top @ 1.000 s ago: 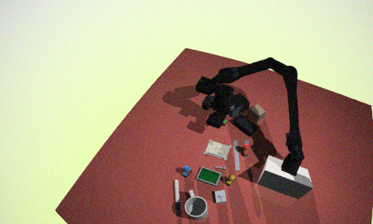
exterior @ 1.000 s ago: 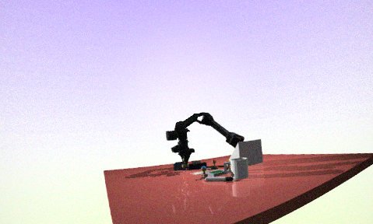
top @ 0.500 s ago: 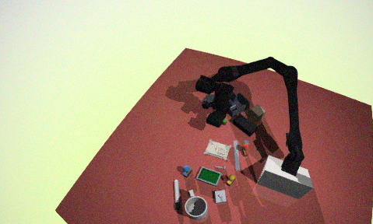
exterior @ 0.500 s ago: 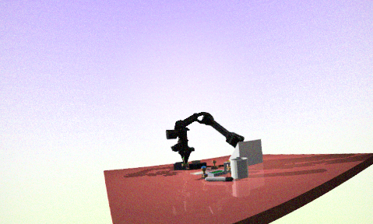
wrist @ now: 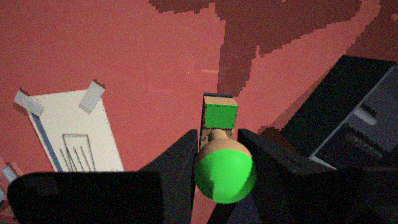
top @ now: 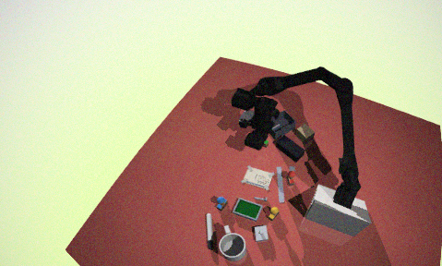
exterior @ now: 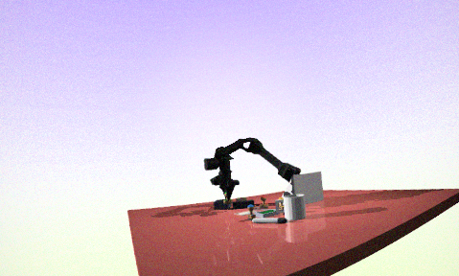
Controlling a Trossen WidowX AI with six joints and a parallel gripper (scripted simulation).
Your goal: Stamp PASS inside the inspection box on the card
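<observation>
My gripper tip is now 80 mm past the green ink pad, 250 mm to the right of it and 50 mm above it. Also, from my gripper tip: white card: 50 mm behind, 120 mm to the left, 60 mm below; then black box: 100 mm behind, 50 mm to the right, 40 mm below; then green stamp: right at my gripper tip.
</observation>
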